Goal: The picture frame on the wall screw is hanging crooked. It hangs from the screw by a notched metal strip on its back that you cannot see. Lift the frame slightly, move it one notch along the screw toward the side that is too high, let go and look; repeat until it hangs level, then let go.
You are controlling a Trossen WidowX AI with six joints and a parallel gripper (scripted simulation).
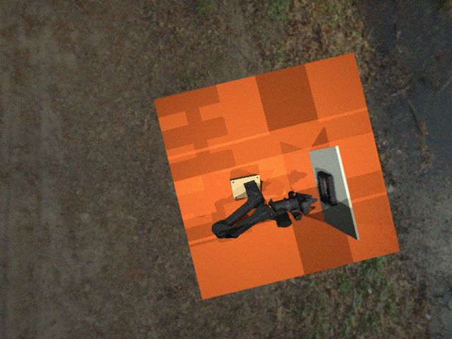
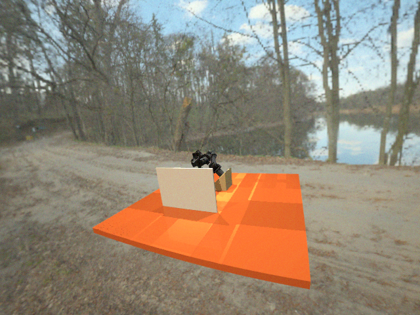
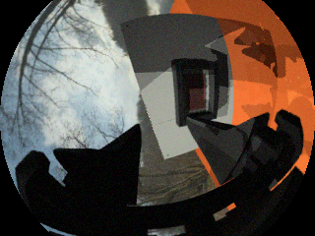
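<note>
The picture frame is 13 cm ahead of my gripper tip, 11 cm below it and 1 cm to the right of it. Round my gripper tip: wall panel 14 cm ahead, 13 cm below, 2 cm to the right.
</note>
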